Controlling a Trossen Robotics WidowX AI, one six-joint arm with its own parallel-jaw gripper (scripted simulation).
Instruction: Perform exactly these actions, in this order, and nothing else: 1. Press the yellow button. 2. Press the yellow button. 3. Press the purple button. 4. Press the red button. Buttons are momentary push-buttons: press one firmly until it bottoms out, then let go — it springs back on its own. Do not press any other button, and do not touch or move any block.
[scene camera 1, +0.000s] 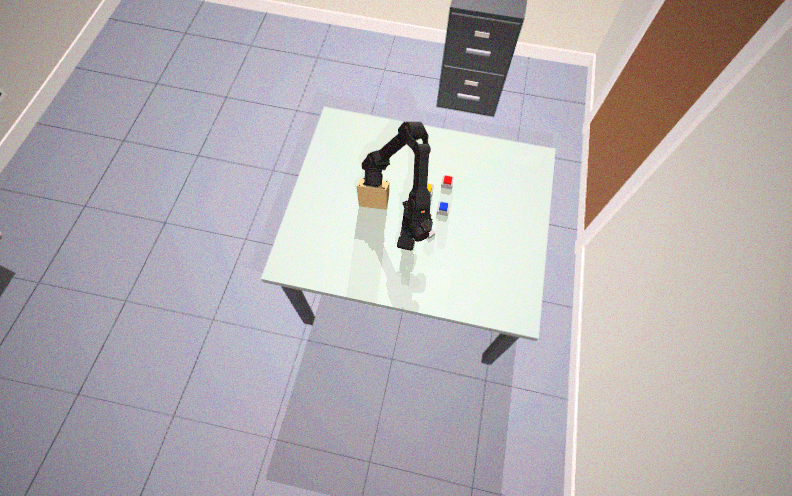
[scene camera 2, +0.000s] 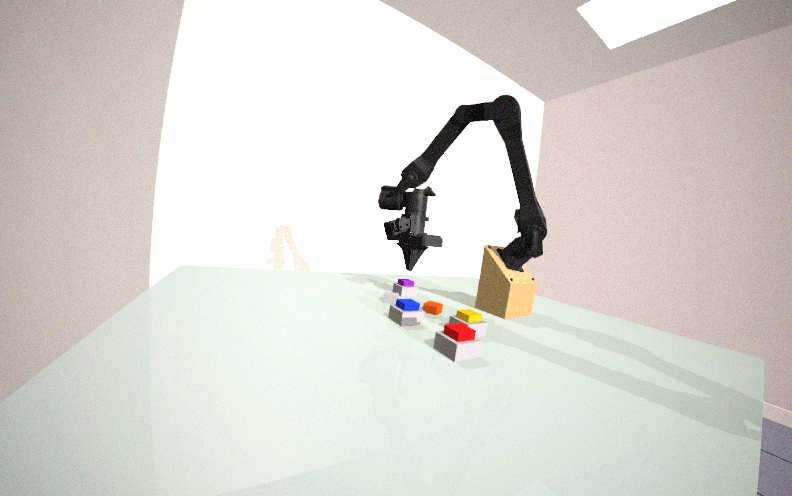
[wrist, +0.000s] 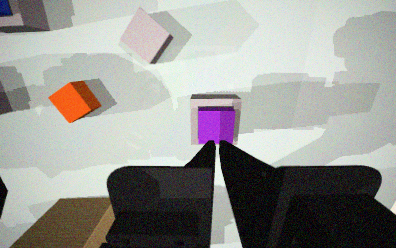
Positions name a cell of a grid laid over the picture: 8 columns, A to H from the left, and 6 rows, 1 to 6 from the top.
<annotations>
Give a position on an orange block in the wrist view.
B3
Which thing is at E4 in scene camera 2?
My gripper.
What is my gripper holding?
Nothing.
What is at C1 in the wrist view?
A grey block.
</annotations>
